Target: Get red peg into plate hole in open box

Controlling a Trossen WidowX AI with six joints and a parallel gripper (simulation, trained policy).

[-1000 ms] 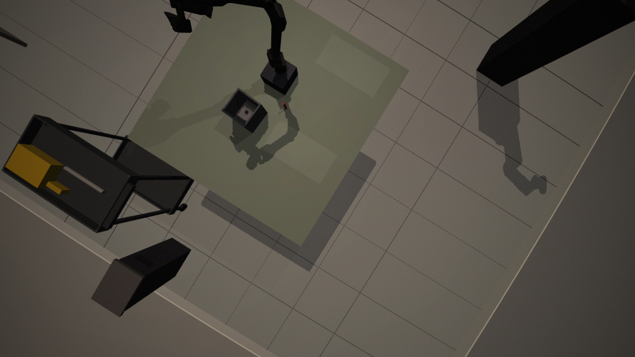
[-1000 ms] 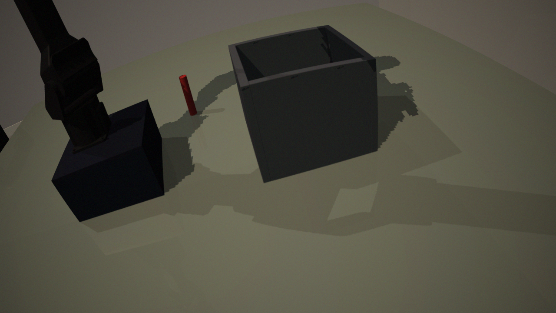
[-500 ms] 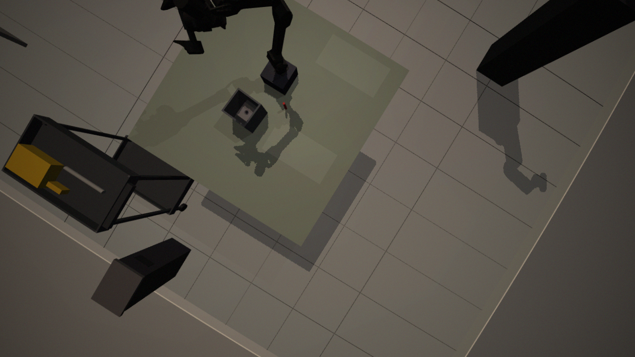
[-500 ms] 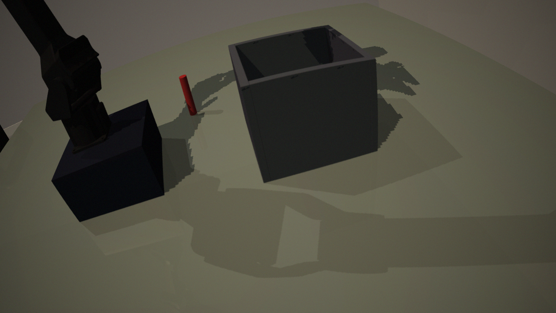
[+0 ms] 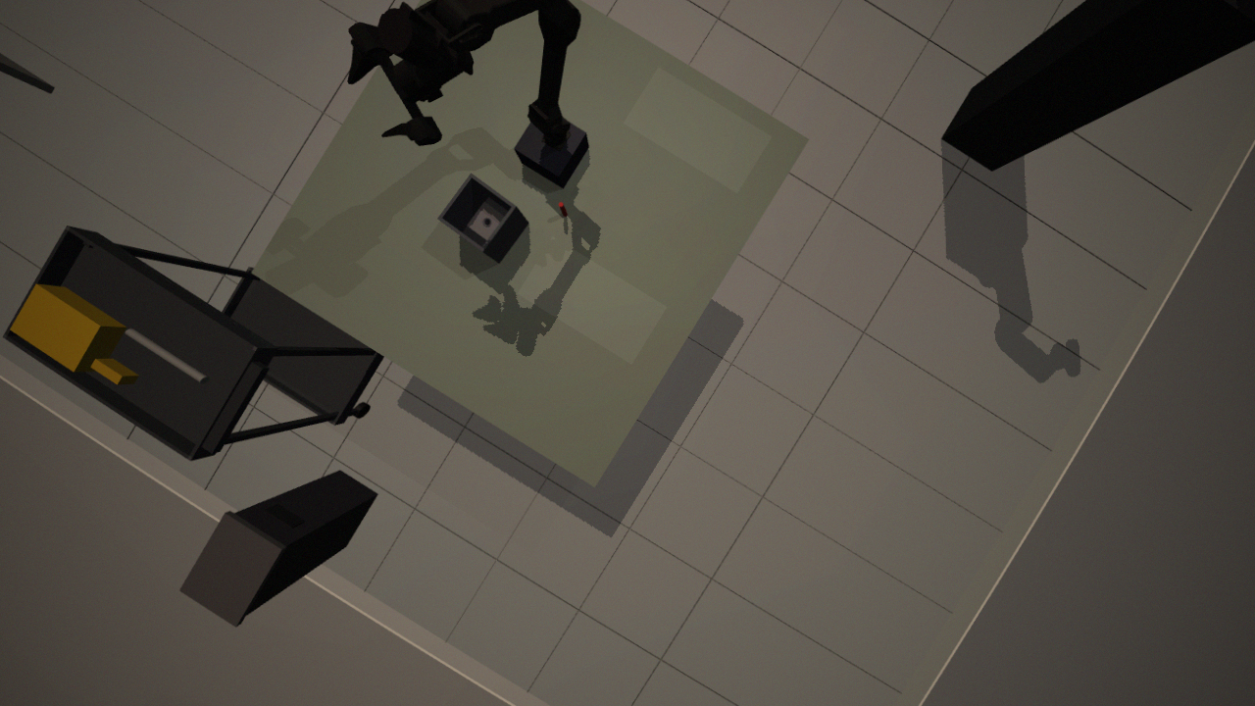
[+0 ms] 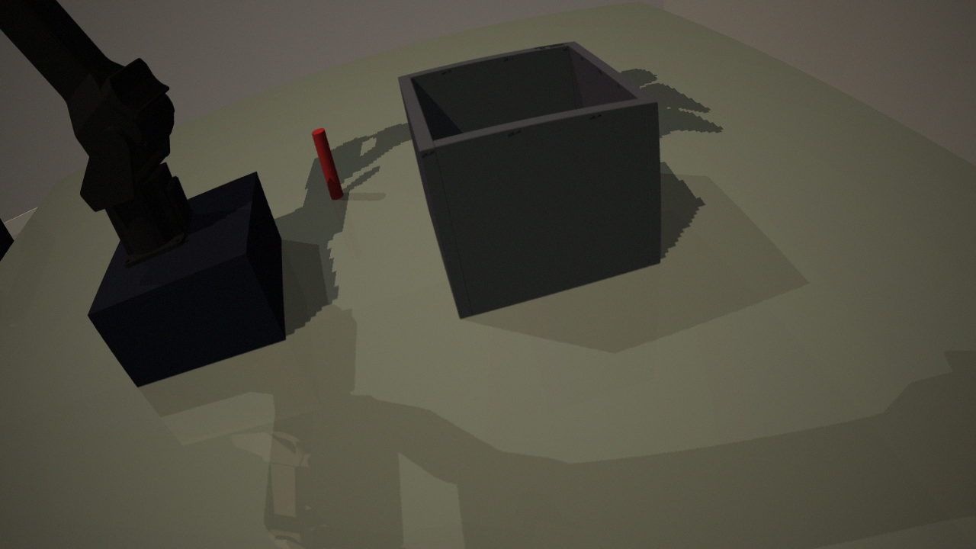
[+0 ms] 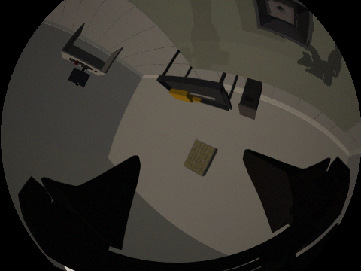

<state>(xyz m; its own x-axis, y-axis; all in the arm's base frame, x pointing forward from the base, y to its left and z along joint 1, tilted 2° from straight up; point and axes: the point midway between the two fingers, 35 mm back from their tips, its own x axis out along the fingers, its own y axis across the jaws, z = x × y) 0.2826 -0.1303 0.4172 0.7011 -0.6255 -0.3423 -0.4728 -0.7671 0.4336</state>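
The red peg lies 140 mm behind my gripper tip, 250 mm to the left of it and 460 mm below it.
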